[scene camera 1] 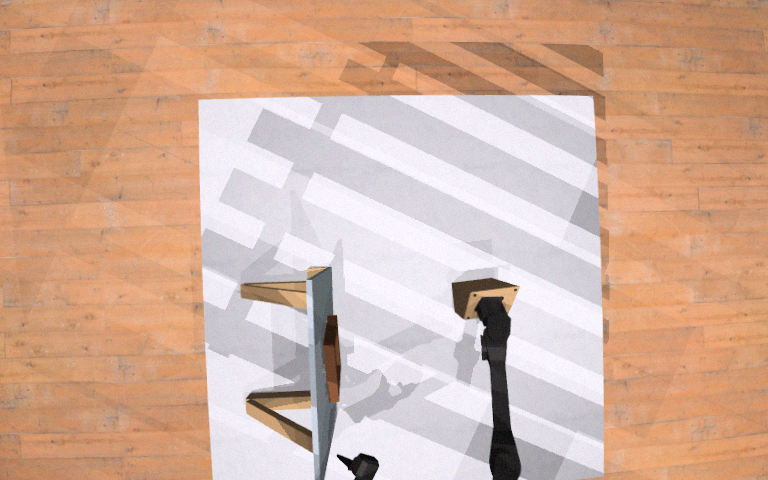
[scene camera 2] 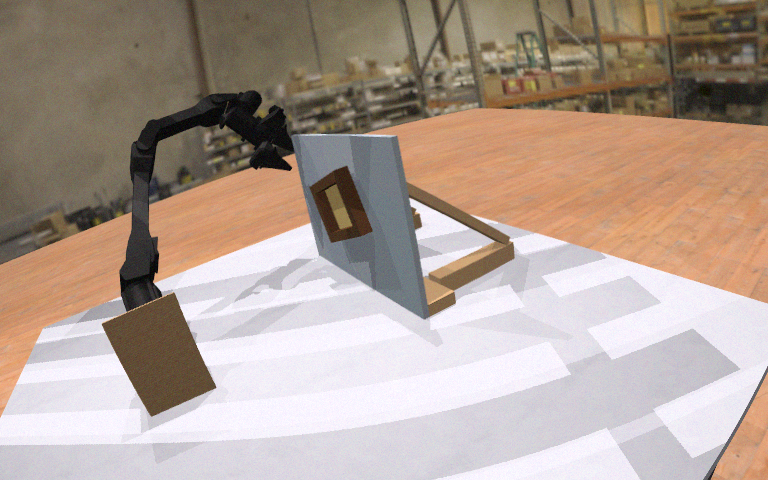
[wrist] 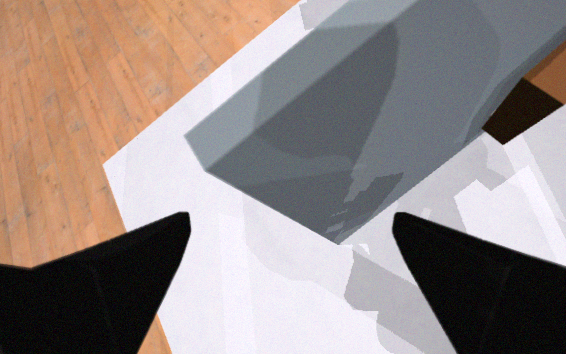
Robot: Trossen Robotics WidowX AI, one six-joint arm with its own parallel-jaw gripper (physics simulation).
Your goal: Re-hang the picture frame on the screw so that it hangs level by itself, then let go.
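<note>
The picture frame is brown with a pale yellow centre in scene camera 2. It lies against the front of the upright grey-blue panel and is tilted relative to the panel's edges, its side nearer scene camera 2 higher. The screw does not show. My gripper is open and empty, near the panel's far upper corner and apart from the frame. In the wrist view the panel's corner shows beyond and between the fingertips, and the frame is at the upper right. In scene camera 1 part of the gripper shows at the bottom edge.
Wooden braces support the panel from behind. The arm's wooden base block stands on the white table top in front of the panel. A wood-plank surface surrounds it.
</note>
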